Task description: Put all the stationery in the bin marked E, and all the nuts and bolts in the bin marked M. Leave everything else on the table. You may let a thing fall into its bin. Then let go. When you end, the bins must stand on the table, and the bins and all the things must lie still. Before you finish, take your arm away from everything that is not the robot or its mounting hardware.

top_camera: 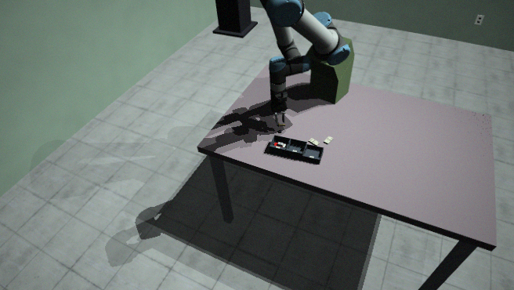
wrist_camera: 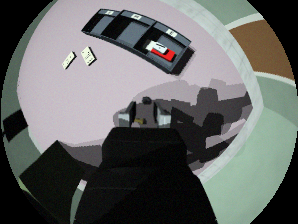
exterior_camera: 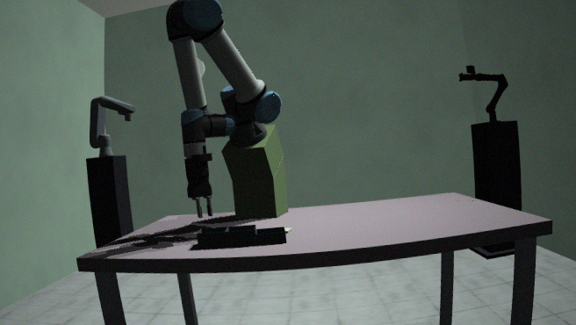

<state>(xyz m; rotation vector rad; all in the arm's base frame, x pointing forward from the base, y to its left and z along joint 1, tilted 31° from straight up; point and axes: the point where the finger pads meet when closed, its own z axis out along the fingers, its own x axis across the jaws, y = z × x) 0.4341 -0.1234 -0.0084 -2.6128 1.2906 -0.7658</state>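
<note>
Now: the yellow thing 50 mm behind my hand, 10 mm to the right of it and 80 mm below it. Round my hand: red item: 110 mm ahead, 50 mm to the left, 70 mm below; small grey object: 110 mm ahead, 50 mm to the left, 60 mm below.
</note>
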